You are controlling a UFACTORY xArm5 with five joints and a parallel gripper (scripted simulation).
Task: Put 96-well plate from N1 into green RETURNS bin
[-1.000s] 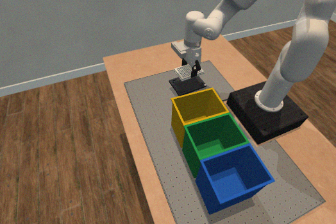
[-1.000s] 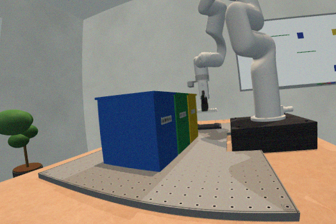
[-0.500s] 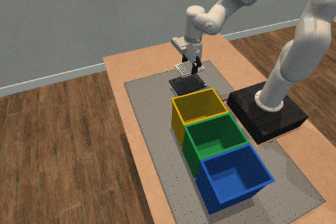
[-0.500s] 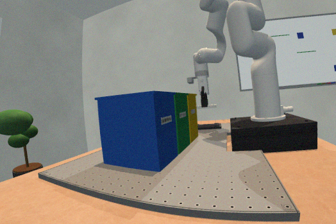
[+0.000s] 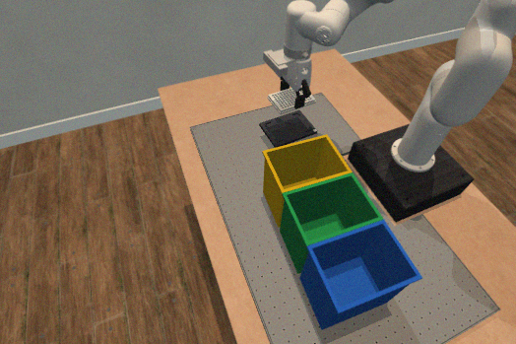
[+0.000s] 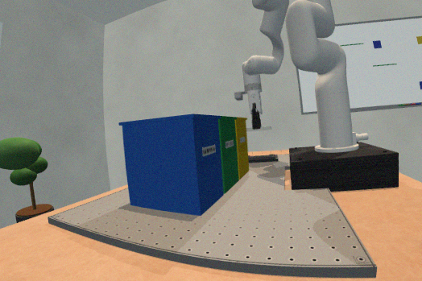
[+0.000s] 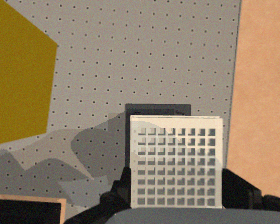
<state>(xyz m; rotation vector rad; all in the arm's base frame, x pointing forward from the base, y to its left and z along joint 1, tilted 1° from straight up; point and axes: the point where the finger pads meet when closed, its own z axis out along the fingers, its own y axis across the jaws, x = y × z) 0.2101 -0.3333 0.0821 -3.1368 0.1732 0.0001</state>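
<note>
Now: the green bin 17 cm ahead of my hand, 37 cm to the left of it and 6 cm below it. From my hand the other things lie so: nest frame (14 cm below); yellow bin (14 cm ahead, 25 cm to the left, 6 cm below); white 96-well plate (1 cm below).
</note>
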